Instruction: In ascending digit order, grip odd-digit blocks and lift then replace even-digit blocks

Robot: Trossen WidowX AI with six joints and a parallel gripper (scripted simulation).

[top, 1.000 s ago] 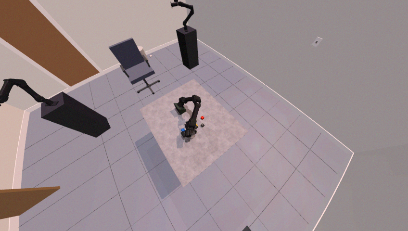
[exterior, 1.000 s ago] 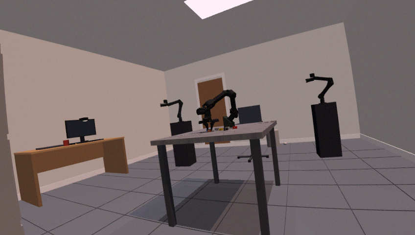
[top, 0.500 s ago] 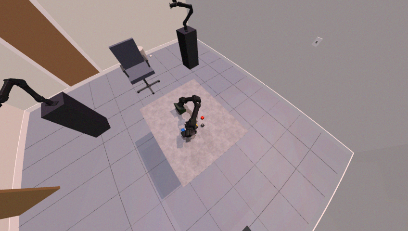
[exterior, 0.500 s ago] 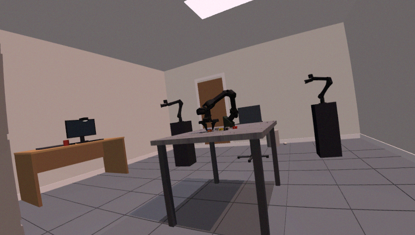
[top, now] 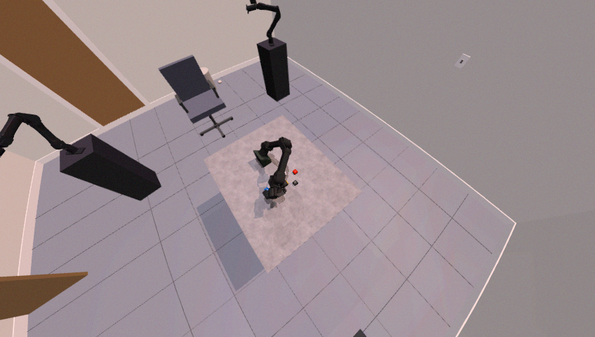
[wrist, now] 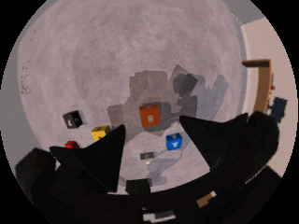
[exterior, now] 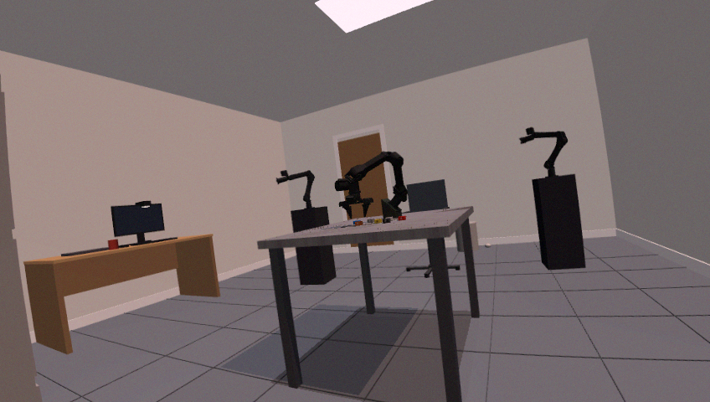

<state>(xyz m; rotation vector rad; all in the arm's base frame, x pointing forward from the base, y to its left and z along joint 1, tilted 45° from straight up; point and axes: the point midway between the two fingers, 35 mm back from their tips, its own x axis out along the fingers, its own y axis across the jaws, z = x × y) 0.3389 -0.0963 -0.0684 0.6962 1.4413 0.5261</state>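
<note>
My gripper tip is now 30 mm above the orange block. Round my gripper tip: yellow block (110 mm to the left, 30 mm below, 20 mm behind); blue block (80 mm behind, 40 mm to the right, 30 mm below); dark grey block (170 mm to the left, 30 mm below, 20 mm ahead).
</note>
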